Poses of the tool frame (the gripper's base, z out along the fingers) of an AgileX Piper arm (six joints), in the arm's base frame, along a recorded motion.
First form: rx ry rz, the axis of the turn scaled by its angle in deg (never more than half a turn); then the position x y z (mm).
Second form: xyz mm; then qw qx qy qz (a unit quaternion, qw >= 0). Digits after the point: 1 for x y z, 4 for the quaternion.
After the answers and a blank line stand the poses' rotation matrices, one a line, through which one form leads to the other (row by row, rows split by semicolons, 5 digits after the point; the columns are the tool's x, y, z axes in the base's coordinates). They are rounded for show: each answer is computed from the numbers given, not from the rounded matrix.
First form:
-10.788 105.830 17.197 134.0 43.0 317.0
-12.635 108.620 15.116 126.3 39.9 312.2
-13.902 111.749 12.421 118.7 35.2 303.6
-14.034 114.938 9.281 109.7 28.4 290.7
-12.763 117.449 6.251 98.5 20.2 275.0
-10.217 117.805 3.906 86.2 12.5 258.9
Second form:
134.0 43.0 317.0 0.5895 -0.0809 0.7933 0.1289
126.3 39.9 312.2 0.5708 -0.0940 0.8079 0.1124
118.7 35.2 303.6 0.5498 -0.1025 0.8239 0.0916
109.7 28.4 290.7 0.5287 -0.1025 0.8399 0.0678
98.5 20.2 275.0 0.5127 -0.0926 0.8523 0.0454
86.2 12.5 258.9 0.5127 -0.0741 0.8549 0.0283

-0.29194 -0.28029 0.91444; 0.02367 0.95368 0.29988; -0.95614 0.10919 -0.27179
-0.33078 -0.28021 0.90115; -0.02351 0.95705 0.28896; -0.94341 0.07440 -0.32316
-0.37443 -0.26960 0.88720; -0.06820 0.96222 0.26361; -0.92474 0.03820 -0.37867
-0.41989 -0.24396 0.87417; -0.10054 0.96977 0.22235; -0.90199 0.00548 -0.43173
-0.45702 -0.20440 0.86565; -0.11136 0.97873 0.17231; -0.88246 -0.01765 -0.47006
-0.46327 -0.15583 0.87241; -0.09770 0.98740 0.12449; -0.88081 -0.02756 -0.47266

